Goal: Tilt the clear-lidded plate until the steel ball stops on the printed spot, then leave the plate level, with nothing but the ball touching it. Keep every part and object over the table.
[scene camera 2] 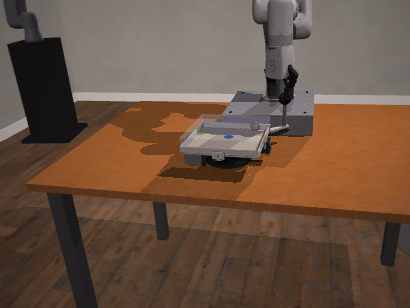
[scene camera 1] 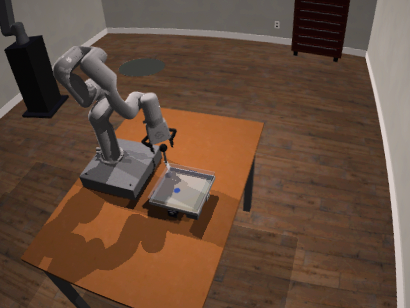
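Observation:
The clear-lidded plate stands on its dark base; a slight tilt cannot be told. The grey steel ball lies inside near the back corner on the handle side, away from the blue printed spot. A thin upright handle with a black knob rises from an arm at the plate's side. My gripper is open around or just above the knob, its fingers on either side in scene camera 1. Contact with the knob cannot be told.
The grey robot base block stands behind the plate, close to the handle. The orange table extends around them, its front edge beyond the plate. A black pedestal stands on the floor off the table.

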